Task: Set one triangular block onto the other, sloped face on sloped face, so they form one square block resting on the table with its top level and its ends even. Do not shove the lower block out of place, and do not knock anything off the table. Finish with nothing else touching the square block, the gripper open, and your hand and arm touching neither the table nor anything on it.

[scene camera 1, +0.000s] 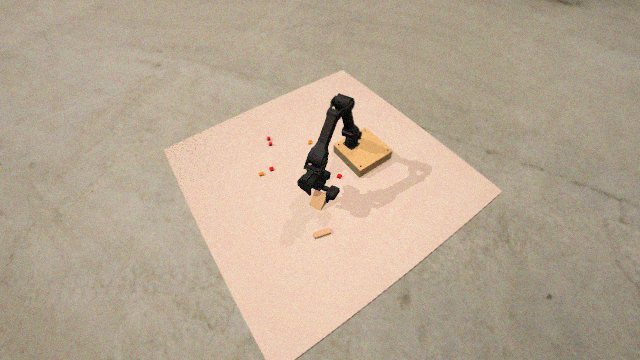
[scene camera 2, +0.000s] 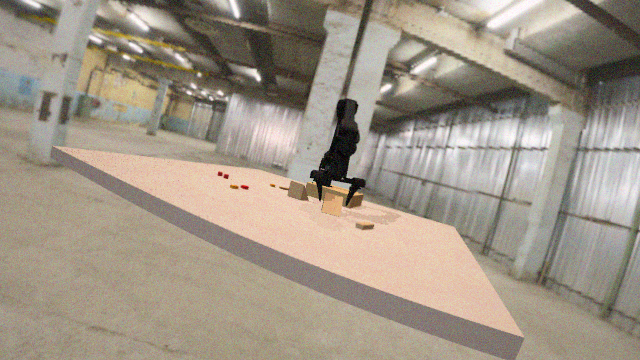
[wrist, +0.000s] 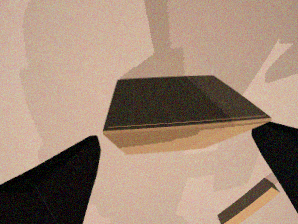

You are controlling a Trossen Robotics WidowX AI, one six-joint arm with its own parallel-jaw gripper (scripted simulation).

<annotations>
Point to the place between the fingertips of my gripper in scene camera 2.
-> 333, 203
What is my gripper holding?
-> Nothing.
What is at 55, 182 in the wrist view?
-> My gripper.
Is my gripper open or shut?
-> Open.
</annotations>
